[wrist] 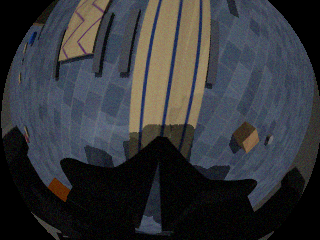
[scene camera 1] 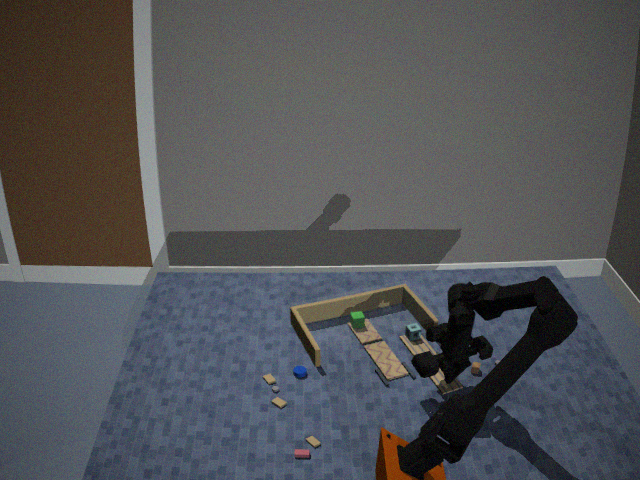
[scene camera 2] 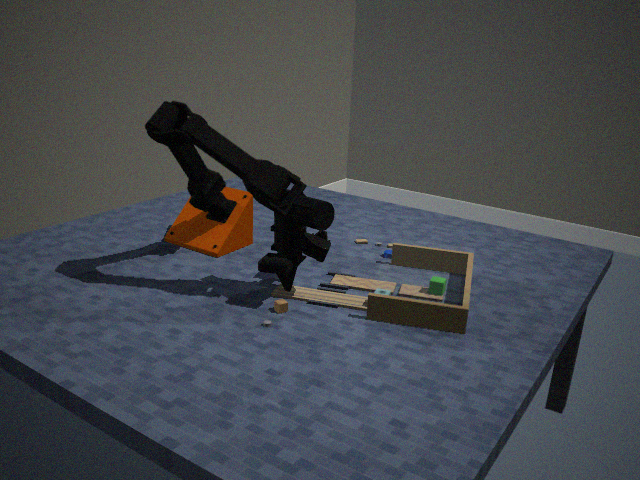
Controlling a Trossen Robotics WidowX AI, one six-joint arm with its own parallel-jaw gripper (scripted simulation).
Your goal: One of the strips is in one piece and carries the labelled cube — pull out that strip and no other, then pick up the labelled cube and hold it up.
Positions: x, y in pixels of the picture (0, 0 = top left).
my gripper: wrist; scene camera 1 448, 382; scene camera 2
same spot on my gripper: [wrist: 99, 195] = [scene camera 2: 299, 257]
